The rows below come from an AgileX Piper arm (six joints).
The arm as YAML. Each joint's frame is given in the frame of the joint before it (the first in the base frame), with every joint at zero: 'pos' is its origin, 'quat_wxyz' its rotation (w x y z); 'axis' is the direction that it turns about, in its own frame. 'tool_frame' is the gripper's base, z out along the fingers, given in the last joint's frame.
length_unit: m
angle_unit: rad
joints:
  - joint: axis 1
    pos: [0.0, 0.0, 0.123]
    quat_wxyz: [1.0, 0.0, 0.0, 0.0]
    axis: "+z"
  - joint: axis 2
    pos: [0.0, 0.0, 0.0]
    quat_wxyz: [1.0, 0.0, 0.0, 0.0]
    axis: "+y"
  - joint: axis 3
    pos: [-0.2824, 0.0, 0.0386]
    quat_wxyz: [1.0, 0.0, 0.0, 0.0]
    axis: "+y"
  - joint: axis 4
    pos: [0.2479, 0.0, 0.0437]
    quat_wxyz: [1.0, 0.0, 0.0, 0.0]
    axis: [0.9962, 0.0, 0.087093]
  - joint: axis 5
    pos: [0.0, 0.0, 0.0]
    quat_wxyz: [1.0, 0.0, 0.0, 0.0]
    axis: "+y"
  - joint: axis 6
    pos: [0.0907, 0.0, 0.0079]
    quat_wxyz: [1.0, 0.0, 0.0, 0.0]
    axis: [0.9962, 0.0, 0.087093]
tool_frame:
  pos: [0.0, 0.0, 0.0]
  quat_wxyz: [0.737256, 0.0, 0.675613, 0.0]
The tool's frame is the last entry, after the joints.
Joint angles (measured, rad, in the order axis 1, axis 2, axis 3, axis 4, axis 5, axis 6), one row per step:
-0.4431 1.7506 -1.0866 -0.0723 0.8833 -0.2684
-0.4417 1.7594 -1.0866 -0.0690 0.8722 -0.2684
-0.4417 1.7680 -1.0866 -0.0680 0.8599 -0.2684
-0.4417 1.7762 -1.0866 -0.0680 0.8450 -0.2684
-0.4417 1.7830 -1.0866 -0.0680 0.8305 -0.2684
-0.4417 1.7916 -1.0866 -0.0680 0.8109 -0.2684
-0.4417 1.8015 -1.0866 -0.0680 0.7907 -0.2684
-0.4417 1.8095 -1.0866 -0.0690 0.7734 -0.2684
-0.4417 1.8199 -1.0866 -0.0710 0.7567 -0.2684
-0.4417 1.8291 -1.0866 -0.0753 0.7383 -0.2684
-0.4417 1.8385 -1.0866 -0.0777 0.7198 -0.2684
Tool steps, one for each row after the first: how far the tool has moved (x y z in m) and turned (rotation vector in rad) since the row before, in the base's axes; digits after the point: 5 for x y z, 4 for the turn. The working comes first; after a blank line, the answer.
Tool pose at each row, in the base's axes (x y z in m, rotation vector in rad; the steps are taken from these numbers as rounded here):
0.28761 -0.14212 0.18525 0.2013 3.0483 -0.1426
0.28931 -0.14212 0.18252 0.2011 3.0451 -0.1392
0.29082 -0.14270 0.17986 0.2009 3.0412 -0.1392
0.29247 -0.14342 0.17736 0.1995 3.0347 -0.1418
0.29401 -0.14408 0.17530 0.1981 3.0273 -0.1449
0.29604 -0.14495 0.17272 0.1963 3.0167 -0.1494
0.29815 -0.14585 0.16971 0.1944 3.0067 -0.1534
0.29989 -0.14666 0.16730 0.1919 2.9979 -0.1581
0.30163 -0.14754 0.16407 0.1884 2.9923 -0.1624
0.30339 -0.14856 0.16127 0.1824 2.9845 -0.1703
0.30518 -0.14946 0.15840 0.1783 2.9762 -0.1760

0.00170 0.00000 -0.00273 0.0019 -0.0035 0.0002
0.00151 -0.00058 -0.00266 -0.0004 -0.0039 0.0001
0.00165 -0.00072 -0.00250 -0.0023 -0.0063 0.0008
0.00154 -0.00066 -0.00206 -0.0028 -0.0071 0.0008
0.00203 -0.00087 -0.00258 -0.0040 -0.0102 0.0011
0.00211 -0.00090 -0.00301 -0.0036 -0.0096 0.0011
0.00174 -0.00081 -0.00241 -0.0040 -0.0084 0.0015
0.00174 -0.00088 -0.00323 -0.0035 -0.0053 0.0022
0.00176 -0.00102 -0.00280 -0.0062 -0.0071 0.0037
0.00179 -0.00090 -0.00287 -0.0048 -0.0078 0.0025

